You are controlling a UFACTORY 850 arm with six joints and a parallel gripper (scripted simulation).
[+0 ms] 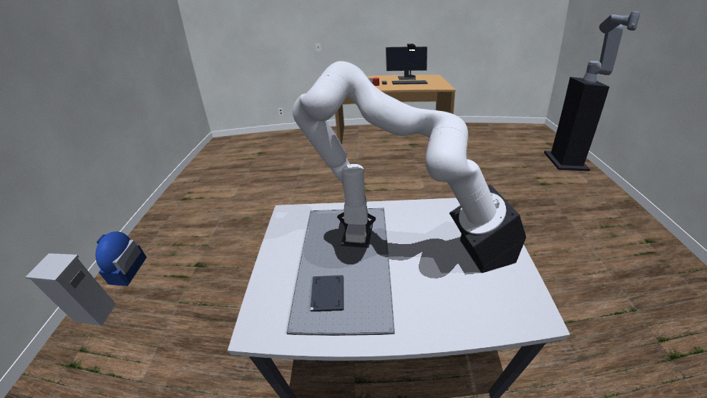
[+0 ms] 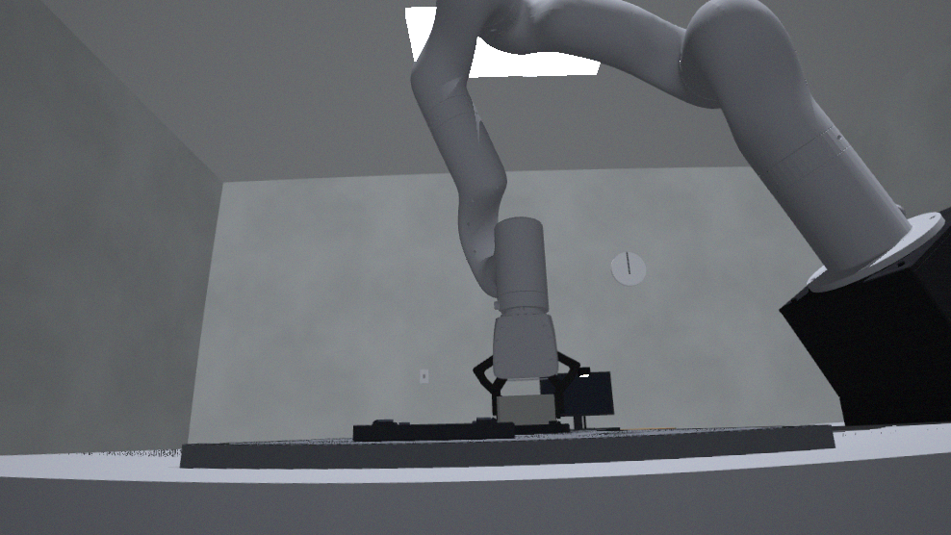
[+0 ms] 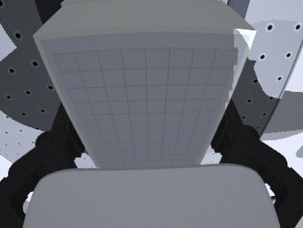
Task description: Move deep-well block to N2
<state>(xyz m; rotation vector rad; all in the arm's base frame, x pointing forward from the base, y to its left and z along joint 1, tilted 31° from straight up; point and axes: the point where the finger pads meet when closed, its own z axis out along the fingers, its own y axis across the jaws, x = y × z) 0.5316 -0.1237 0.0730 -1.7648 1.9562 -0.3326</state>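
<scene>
My gripper is now right at the grey 96-well deep-well block. The rest, counted from my hand: plate nest N1: 20 mm below; then dark plate nest N2: 340 mm to the left, 80 mm ahead, 20 mm below.
</scene>
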